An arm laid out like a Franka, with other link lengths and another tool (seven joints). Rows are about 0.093 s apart.
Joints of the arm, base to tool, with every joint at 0 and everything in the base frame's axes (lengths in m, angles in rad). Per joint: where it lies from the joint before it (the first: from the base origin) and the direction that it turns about. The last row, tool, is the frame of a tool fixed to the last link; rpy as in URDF.
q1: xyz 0 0 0.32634 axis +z
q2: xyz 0 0 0 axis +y
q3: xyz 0 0 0.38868 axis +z
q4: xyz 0.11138 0 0 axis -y
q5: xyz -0.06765 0 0.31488 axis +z
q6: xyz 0 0 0 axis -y
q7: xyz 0.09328 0 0 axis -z
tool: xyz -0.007 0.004 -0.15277 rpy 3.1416 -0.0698 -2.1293
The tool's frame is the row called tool.
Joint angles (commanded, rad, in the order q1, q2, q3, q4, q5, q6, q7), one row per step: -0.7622, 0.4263, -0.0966, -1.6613, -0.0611, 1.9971, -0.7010; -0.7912, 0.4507, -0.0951, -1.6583, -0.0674, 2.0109, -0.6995; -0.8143, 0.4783, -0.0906, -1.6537, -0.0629, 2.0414, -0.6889; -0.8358, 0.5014, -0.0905, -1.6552, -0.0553, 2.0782, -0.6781; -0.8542, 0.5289, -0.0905, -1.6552, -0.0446, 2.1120, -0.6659; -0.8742, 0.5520, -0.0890, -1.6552, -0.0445, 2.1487, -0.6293; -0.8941, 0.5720, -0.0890, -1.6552, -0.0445, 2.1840, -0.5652; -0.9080, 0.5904, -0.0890, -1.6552, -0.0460, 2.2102, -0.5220
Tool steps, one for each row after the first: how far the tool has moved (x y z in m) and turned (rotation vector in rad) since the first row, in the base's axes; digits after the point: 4 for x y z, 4 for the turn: -0.0112, -0.0148, -0.0135, 0.0015, 0.0100, -0.0245; -0.0157, -0.0273, -0.0276, -0.0025, 0.0018, -0.0533; -0.0222, -0.0396, -0.0407, -0.0096, -0.0104, -0.0862; -0.0276, -0.0504, -0.0564, -0.0113, -0.0203, -0.1199; -0.0339, -0.0617, -0.0690, -0.0261, -0.0288, -0.1720; -0.0413, -0.0729, -0.0797, -0.0455, -0.0382, -0.2526; -0.0468, -0.0807, -0.0900, -0.0574, -0.0420, -0.3062
